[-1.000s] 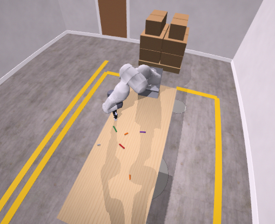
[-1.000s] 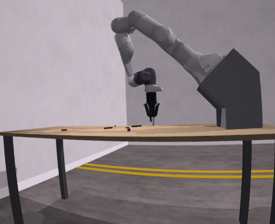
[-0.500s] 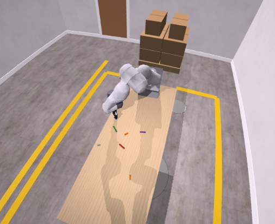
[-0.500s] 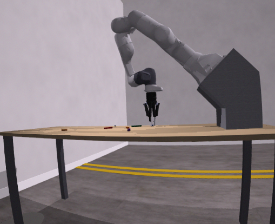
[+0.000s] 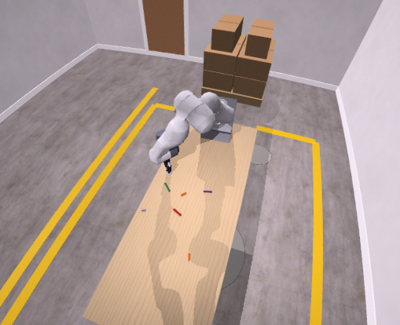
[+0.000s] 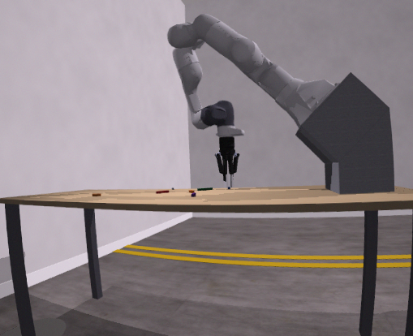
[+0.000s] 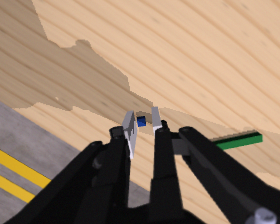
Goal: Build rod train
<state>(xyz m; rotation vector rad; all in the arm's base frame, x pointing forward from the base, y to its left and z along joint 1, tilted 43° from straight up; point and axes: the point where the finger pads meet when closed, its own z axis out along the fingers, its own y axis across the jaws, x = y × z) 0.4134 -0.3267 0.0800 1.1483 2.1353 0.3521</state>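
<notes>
The small blue rod is 40 mm below my hand. The rest, counted from my hand: purple rod: 130 mm ahead, 300 mm to the left, 40 mm below; then red rod: 310 mm ahead, 110 mm to the left, 40 mm below; then green rod: 120 mm ahead, 10 mm to the left, 40 mm below.
</notes>
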